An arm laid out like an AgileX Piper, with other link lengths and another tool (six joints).
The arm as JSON. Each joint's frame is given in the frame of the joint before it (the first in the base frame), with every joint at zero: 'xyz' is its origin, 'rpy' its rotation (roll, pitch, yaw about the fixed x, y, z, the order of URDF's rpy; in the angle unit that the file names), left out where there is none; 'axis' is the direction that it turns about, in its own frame. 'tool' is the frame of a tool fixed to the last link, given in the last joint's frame.
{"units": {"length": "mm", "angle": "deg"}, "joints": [
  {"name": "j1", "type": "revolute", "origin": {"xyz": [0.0, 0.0, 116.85]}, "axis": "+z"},
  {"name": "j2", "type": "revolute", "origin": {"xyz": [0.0, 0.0, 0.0]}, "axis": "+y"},
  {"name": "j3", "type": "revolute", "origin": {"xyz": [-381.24, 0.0, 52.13]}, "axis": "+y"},
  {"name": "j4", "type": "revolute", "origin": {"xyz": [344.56, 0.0, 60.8]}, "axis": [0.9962, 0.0, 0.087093]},
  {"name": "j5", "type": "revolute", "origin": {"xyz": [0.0, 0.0, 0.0]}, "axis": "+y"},
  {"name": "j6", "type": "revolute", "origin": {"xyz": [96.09, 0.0, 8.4]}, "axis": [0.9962, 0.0, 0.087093]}
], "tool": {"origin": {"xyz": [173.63, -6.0, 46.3], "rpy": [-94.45, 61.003, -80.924]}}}
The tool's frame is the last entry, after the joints.
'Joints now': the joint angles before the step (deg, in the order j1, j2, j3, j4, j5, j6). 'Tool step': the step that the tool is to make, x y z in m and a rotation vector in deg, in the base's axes. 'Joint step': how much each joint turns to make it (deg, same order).
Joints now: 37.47 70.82 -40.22 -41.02 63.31 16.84
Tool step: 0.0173 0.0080 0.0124 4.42 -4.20 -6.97
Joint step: 0.00 2.18 -3.21 -0.06 0.11 8.65
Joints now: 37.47 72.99 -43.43 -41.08 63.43 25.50
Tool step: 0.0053 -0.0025 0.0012 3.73 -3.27 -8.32
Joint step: 0.01 1.61 -1.15 0.00 0.69 9.91
